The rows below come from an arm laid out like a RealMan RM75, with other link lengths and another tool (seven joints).
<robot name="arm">
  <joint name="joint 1" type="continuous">
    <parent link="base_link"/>
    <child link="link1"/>
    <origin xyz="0 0 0.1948" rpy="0 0 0"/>
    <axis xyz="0 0 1"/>
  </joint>
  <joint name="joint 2" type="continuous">
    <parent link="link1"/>
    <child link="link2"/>
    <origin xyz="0 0 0" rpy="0 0 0"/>
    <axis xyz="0 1 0"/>
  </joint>
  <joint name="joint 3" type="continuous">
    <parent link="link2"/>
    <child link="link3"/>
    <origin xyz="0 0 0.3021" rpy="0 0 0"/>
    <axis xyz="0 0 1"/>
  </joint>
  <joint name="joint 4" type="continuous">
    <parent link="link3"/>
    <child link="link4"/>
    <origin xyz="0 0 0" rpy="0 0 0"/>
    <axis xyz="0 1 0"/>
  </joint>
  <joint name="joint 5" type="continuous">
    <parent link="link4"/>
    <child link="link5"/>
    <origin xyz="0 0 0.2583" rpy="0 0 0"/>
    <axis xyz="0 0 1"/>
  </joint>
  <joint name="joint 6" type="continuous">
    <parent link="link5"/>
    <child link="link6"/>
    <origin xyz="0 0 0" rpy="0 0 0"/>
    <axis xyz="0 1 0"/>
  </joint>
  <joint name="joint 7" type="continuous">
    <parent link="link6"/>
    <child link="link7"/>
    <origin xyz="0 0 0.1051" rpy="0 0 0"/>
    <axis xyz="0 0 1"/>
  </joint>
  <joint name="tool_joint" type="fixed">
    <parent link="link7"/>
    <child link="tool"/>
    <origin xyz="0.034 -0.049 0.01" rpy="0 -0.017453 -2.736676"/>
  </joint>
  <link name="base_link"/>
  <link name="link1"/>
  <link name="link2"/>
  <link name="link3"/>
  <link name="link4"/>
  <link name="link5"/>
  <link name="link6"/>
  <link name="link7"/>
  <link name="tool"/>
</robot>
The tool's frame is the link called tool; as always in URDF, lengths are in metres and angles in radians. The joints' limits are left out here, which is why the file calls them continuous.
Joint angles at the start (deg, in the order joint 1, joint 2, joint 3, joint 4, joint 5, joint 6, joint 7):
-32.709, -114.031, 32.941, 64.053, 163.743, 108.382, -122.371
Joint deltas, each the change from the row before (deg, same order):
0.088, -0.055, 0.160, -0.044, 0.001, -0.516, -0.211
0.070, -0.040, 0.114, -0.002, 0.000, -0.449, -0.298
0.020, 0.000, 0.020, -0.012, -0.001, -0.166, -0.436
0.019, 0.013, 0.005, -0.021, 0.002, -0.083, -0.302
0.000, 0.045, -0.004, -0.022, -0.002, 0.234, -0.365
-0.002, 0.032, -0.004, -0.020, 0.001, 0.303, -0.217
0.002, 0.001, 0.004, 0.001, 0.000, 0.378, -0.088
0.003, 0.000, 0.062, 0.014, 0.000, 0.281, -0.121
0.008, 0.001, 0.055, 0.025, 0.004, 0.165, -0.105
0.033, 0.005, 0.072, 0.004, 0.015, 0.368, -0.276
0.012, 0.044, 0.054, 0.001, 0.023, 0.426, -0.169
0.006, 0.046, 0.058, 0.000, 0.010, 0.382, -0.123
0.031, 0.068, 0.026, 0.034, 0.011, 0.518, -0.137
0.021, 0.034, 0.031, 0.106, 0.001, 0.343, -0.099
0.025, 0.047, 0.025, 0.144, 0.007, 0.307, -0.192
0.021, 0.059, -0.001, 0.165, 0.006, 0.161, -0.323
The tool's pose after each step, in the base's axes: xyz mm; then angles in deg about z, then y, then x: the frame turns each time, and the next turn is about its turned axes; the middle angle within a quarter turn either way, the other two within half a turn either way. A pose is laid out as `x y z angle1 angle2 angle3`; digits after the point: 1 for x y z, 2 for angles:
-385.4 412.7 109.1 -138.30 -12.94 163.47
-386.1 413.0 109.2 -138.03 -12.87 163.03
-386.7 413.0 109.5 -137.60 -12.73 162.78
-387.2 412.8 109.7 -137.28 -12.64 162.64
-387.5 412.2 109.8 -136.89 -12.58 162.76
-387.6 411.6 109.7 -136.64 -12.57 162.98
-387.5 411.0 109.2 -136.53 -12.62 163.33
-387.3 410.5 108.7 -136.42 -12.69 163.57
-387.1 410.2 108.5 -136.32 -12.74 163.69
-387.3 409.4 108.0 -136.02 -12.81 163.99
-387.2 408.6 107.8 -135.81 -12.92 164.32
-387.1 407.9 107.6 -135.66 -13.03 164.62
-387.1 406.9 107.7 -135.46 -13.14 164.99
-386.8 406.3 108.0 -135.35 -13.22 165.17
-386.6 405.7 108.7 -135.15 -13.26 165.25
-386.6 405.3 109.8 -134.83 -13.22 165.11

